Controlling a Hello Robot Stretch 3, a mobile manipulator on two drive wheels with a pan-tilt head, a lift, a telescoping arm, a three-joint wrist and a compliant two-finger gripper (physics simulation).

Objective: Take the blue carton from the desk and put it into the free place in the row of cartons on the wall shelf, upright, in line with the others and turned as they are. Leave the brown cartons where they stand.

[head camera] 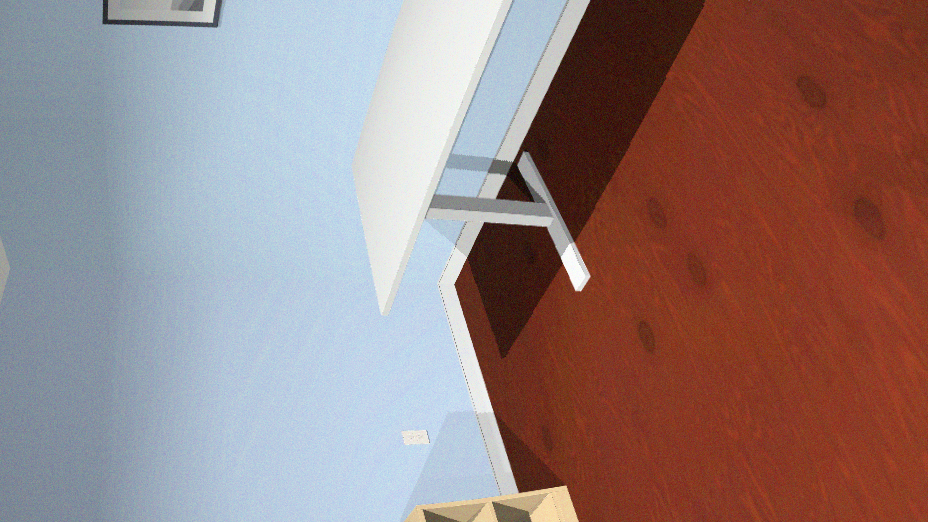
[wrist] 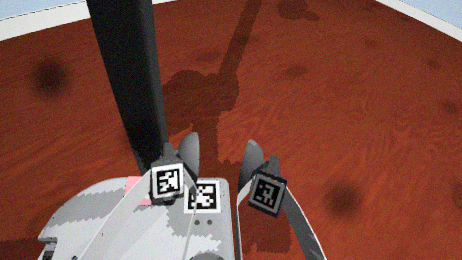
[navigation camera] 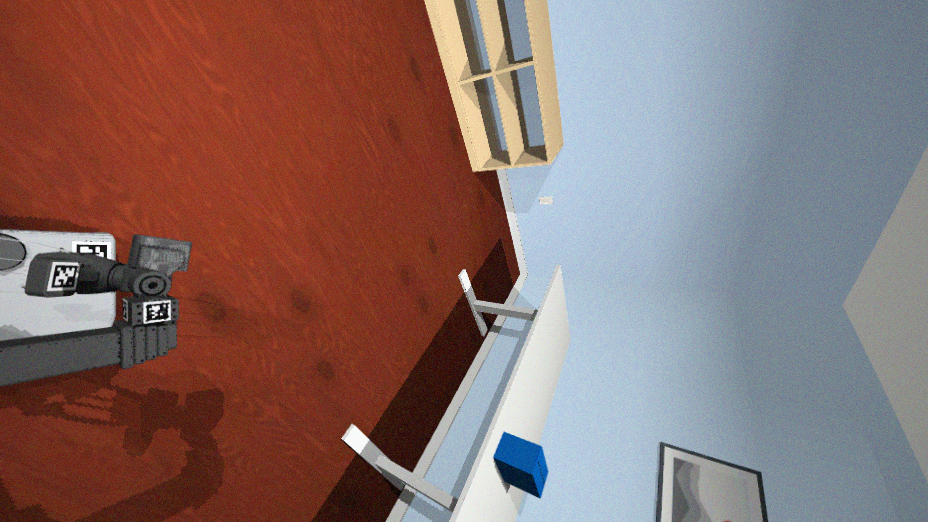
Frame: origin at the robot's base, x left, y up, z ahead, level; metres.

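Seen in the pictures: gripper, between the fingertips: (wrist: 220, 153).
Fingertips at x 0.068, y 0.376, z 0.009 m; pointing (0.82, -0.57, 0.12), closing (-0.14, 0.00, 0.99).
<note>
A point is followed by its place in that frame.
The blue carton (navigation camera: 520, 462) @(z -0.824, x -1.192, y 0.838 m) stands on the white desk (navigation camera: 543, 363) @(z -0.619, x -1.817, y 0.720 m) (head camera: 428, 97) @(z -0.618, x -1.627, y 0.720 m), near the lower edge of the navigation camera view. The carton does not show in the head camera view. My gripper (wrist: 220, 153) @(z 0.009, x 0.068, y 0.376 m) is open, its two fingertips apart with floor and part of the base showing between them, and it holds nothing. It is folded in above the robot's base, away from the desk. The wall shelf and the brown cartons do not show in these views.
A light wooden cubby unit (navigation camera: 550, 84) @(z 1.126, x -1.964, y 0.610 m) (head camera: 565, 505) @(z 0.711, x -2.009, y 0.034 m) stands against the wall past the desk's end. The desk's T-shaped legs (navigation camera: 506, 310) @(z -0.406, x -2.134, y 0.319 m) (head camera: 489, 211) @(z -0.402, x -2.131, y 0.297 m) reach out over the floor. A framed picture (navigation camera: 711, 458) @(z -1.012, x -2.067, y 1.601 m) (head camera: 162, 23) @(z -1.012, x -2.065, y 1.575 m) hangs on the wall. The dark mast (wrist: 127, 75) @(z -0.068, x 0.116, y 0.414 m) rises beside the gripper.
</note>
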